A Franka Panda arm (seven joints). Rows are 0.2 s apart.
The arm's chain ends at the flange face. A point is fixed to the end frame.
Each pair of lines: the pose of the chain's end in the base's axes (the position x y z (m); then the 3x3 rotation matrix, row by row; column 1 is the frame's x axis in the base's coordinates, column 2 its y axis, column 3 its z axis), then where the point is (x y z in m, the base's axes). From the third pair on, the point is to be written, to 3 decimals.
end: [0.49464 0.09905 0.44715], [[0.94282 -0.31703 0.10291], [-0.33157 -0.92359 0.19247], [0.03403 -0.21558 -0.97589]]
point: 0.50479 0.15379 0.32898
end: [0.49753 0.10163 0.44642], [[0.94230 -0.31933 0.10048], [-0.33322 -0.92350 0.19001], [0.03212 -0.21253 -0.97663]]
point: 0.50744 0.15608 0.32810
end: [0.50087 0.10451 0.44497], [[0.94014 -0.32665 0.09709], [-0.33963 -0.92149 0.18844], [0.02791 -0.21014 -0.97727]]
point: 0.511 0.159 0.327
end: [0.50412 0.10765 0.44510], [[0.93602 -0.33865 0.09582], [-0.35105 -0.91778 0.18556], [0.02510 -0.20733 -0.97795]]
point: 0.514 0.162 0.327
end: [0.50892 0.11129 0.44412], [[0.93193 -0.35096 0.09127], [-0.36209 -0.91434 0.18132], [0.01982 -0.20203 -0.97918]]
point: 0.519 0.165 0.325
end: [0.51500 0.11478 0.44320], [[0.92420 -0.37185 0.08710], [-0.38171 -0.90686 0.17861], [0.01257 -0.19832 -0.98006]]
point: 0.525 0.168 0.324
